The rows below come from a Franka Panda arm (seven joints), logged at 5 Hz.
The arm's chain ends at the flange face. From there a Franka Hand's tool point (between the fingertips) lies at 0.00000 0.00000 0.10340 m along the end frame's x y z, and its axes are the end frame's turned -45 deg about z.
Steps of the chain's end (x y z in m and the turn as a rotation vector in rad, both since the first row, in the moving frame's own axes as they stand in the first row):
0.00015 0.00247 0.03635 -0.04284 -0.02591 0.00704
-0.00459 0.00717 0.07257 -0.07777 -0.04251 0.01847
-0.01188 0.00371 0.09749 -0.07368 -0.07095 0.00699
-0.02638 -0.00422 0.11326 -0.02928 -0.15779 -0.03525
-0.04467 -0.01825 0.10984 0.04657 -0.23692 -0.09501
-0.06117 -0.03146 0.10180 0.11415 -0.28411 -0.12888
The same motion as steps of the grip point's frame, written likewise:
-0.00667 0.00307 0.03622 -0.01197 -0.04861 0.00704
-0.01712 0.00432 0.07216 -0.02493 -0.08505 0.01847
-0.02158 -0.00561 0.09695 -0.00193 -0.10227 0.00699
-0.02945 -0.03075 0.11193 0.09087 -0.13228 -0.03525
-0.03342 -0.06433 0.10684 0.20046 -0.13460 -0.09501
-0.03507 -0.09329 0.09700 0.28161 -0.12018 -0.12888

